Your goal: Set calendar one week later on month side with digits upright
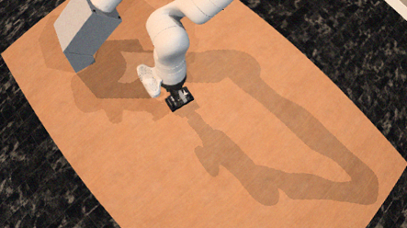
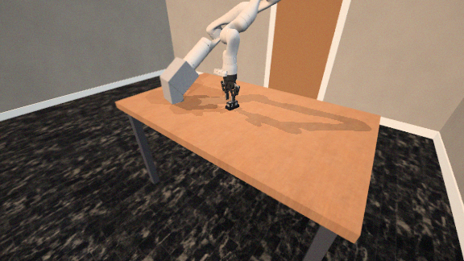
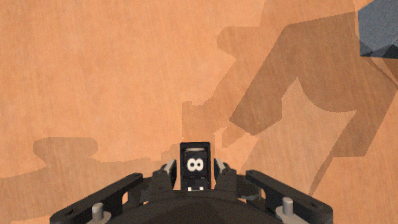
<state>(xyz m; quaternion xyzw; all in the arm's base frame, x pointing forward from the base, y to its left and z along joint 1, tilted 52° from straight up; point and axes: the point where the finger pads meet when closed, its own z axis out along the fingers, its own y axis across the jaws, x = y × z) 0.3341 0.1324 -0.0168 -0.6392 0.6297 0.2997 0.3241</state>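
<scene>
Now: hand 60 mm above the black calendar tray and 20 mm to the right of it.
</scene>
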